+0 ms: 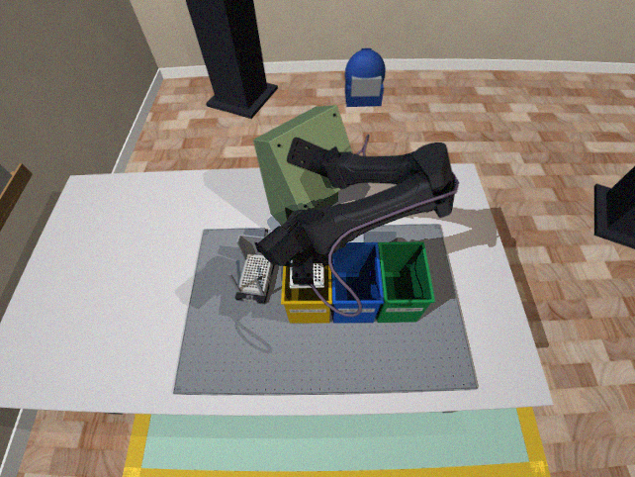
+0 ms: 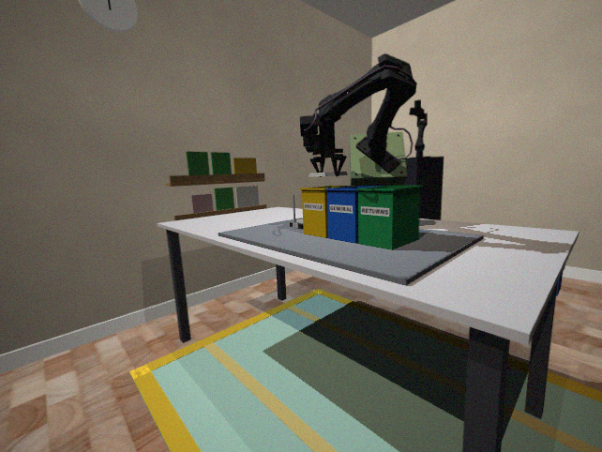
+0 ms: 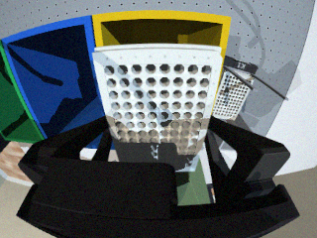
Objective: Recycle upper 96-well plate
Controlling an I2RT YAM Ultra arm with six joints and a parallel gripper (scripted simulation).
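The white 96-well plate lies right at my hand. Also, from my hand: blue bin: 50 mm behind, 120 mm to the left, 140 mm below; green returns bin: 110 mm behind, 240 mm to the left, 140 mm below; yellow recycle bin: 140 mm below.
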